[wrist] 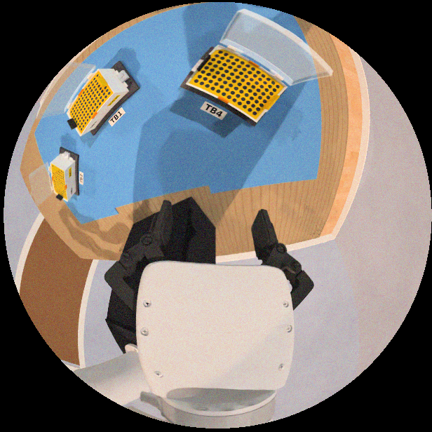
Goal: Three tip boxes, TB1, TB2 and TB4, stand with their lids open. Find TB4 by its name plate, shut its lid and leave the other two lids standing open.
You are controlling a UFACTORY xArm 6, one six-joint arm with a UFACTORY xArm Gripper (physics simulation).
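Note:
The tip box TB4 (237,82), with yellow top and dark holes, stands at the upper middle right of the wrist view on a dark base. Its clear lid (275,45) stands open on the far side. The name plate "TB4" (213,110) lies in front of it. The tip box TB1 (95,100) stands at the upper left, its clear lid (67,89) open, beside its name plate (116,117). The smaller-looking tip box TB2 (62,176) stands at the far left, its lid (40,181) open. My gripper (214,214) is open and empty, below TB4 in the view and apart from all boxes.
The boxes stand on a blue mat (280,155) on a wooden table (240,232). The table's edge runs along the right and below the mat. A black shape (197,230) shows behind the left finger. A brown surface (55,295) shows at the lower left.

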